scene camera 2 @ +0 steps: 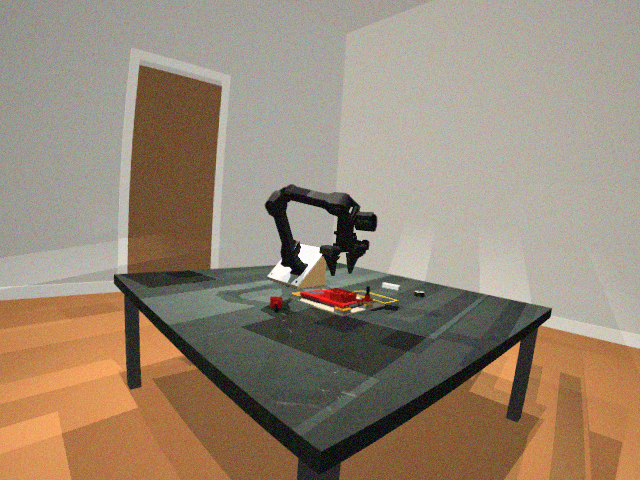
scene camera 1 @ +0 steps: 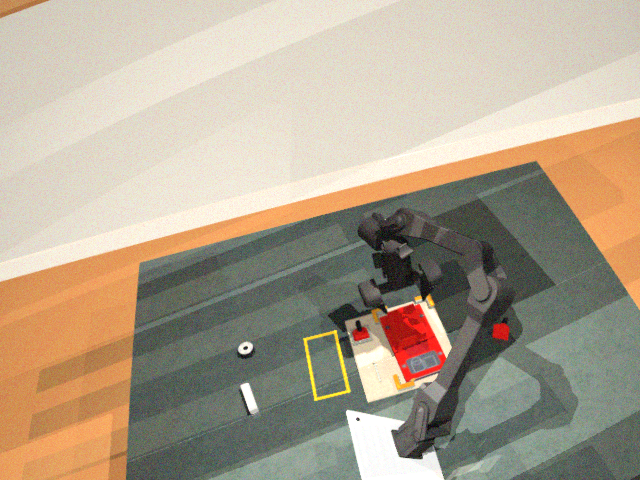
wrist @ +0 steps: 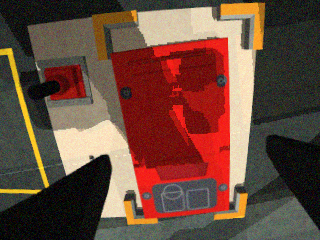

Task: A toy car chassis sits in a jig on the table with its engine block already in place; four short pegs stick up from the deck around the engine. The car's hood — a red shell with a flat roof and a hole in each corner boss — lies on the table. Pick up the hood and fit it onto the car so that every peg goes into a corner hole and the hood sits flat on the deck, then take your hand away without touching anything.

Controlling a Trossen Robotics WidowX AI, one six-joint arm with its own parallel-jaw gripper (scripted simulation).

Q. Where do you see a red hood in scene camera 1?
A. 408, 327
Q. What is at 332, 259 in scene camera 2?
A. My gripper.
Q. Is my gripper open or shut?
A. Open.
